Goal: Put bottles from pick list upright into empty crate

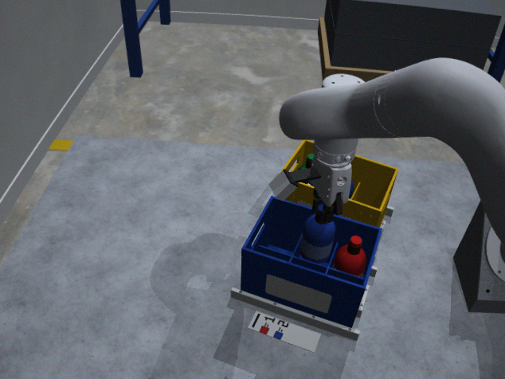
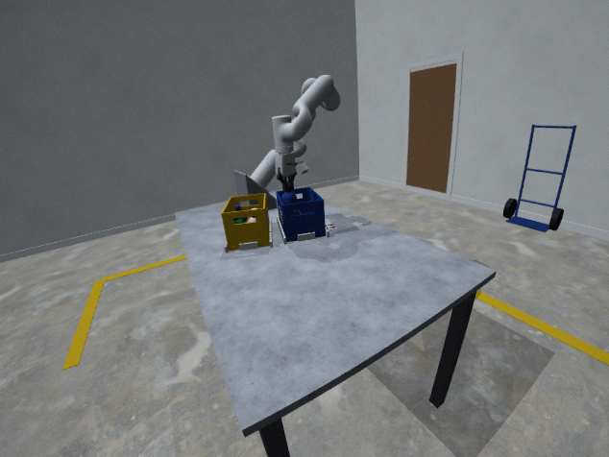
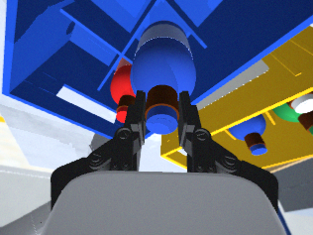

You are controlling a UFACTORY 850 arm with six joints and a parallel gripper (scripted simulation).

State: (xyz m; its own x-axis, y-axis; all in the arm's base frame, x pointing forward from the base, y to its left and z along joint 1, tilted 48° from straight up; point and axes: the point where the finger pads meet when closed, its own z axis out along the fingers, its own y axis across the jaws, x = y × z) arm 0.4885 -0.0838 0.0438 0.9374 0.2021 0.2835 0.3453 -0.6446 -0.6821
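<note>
My gripper is now 14 cm above the blue crate, 4 cm to the right of it and 2 cm short of it. The rest, counted from my hand: white-capped bottle (19 cm to the right, 14 cm below, 3 cm ahead); yellow crate (20 cm to the right, 14 cm below, 7 cm behind); red-label bottle (14 cm below, 8 cm behind, 3 cm to the left).
</note>
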